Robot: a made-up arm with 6 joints.
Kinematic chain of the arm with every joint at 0, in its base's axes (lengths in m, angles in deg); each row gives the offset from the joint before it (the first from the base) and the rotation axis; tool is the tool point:
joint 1: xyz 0 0 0.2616 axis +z
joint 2: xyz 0 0 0 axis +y
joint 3: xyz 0 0 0.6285 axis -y
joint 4: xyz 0 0 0 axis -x
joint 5: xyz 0.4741 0 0 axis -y
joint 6: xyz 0 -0.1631 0 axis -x
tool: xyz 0 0 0
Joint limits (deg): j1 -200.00..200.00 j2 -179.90..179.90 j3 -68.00..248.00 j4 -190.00..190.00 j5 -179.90..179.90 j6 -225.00..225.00
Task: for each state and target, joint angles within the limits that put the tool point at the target. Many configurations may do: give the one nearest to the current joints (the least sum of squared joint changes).
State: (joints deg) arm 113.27 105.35 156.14 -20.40 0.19 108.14
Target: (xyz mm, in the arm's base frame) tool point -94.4 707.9 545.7
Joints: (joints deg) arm 110.62 106.77 188.55 -9.37 0.19 108.14
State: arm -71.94 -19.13 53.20 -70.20 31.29 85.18
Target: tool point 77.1 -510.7 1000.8
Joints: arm -75.51 2.53 33.45 -70.98 31.29 85.18
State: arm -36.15 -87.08 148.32 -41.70 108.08 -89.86
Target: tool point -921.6 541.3 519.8
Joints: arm -36.35 -65.97 128.01 -47.49 108.08 -89.86
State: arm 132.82 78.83 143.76 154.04 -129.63 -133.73
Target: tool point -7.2 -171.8 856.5
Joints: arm 136.65 35.44 193.83 142.78 -129.63 -133.73
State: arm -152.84 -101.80 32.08 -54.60 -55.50 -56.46
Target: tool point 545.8 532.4 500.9
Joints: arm -142.66 -110.83 15.12 -55.57 -55.50 -56.46
